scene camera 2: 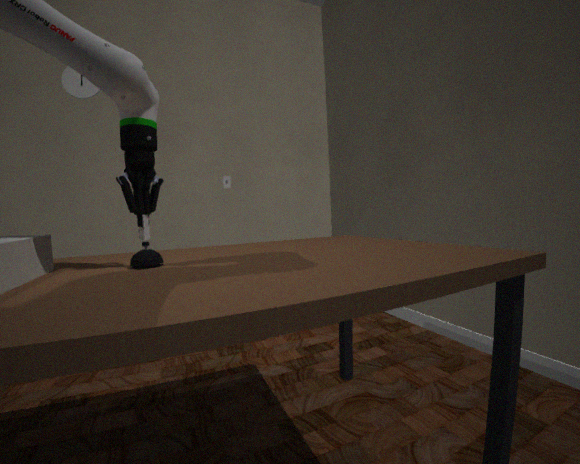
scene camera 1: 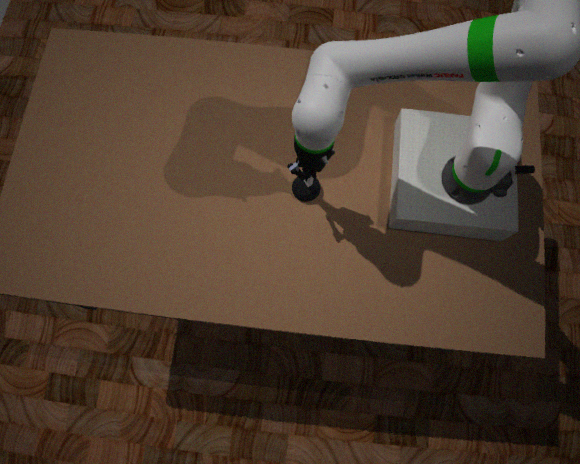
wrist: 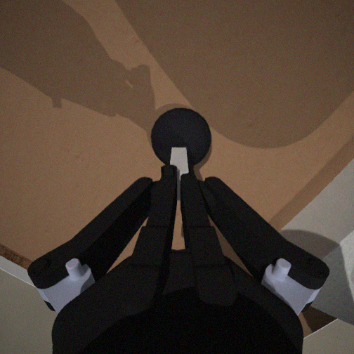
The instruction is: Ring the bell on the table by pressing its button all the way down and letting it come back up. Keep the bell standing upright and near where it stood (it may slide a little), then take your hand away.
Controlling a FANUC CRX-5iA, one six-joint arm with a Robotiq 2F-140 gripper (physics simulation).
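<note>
The bell is a small black dome standing upright on the tan table. In the scene camera 2 view its small dark button shows on top of the dome. My gripper is shut and empty, pointing straight down over the bell. Its pale fingertips are right at the top of the button, touching it or very close; I cannot tell which. In the wrist view the fingertips cover the near part of the dome, and the button is hidden.
The arm's pale base block stands on the table to the right of the bell in the scene camera 1 view. The white arm reaches over from it. Shadows of the arm and gripper lie across the table around the bell.
</note>
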